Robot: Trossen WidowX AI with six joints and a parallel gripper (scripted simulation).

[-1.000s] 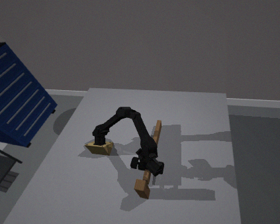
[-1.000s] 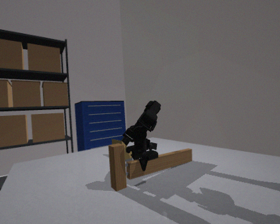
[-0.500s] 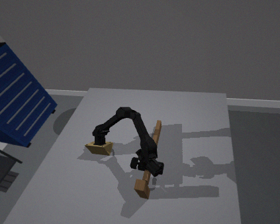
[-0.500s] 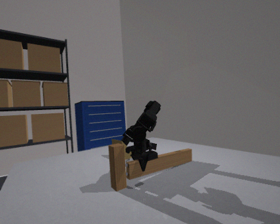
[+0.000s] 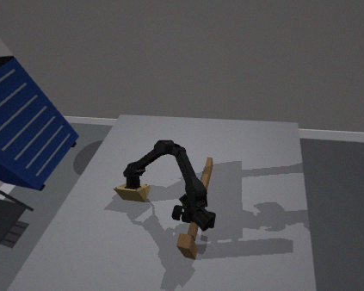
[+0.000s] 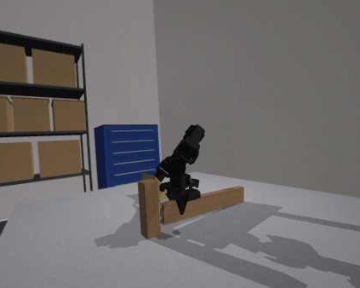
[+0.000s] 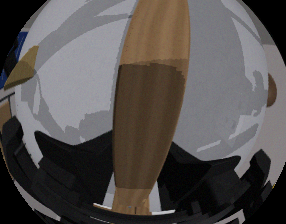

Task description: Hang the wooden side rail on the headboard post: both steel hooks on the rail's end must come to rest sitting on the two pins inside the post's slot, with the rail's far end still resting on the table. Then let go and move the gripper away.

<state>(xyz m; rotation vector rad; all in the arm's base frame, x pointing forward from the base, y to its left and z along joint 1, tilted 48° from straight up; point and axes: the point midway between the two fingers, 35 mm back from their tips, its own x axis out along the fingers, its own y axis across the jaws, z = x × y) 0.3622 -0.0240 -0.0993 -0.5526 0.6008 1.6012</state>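
The headboard post lies 12 cm to the right of my gripper tip and 4 cm above it.
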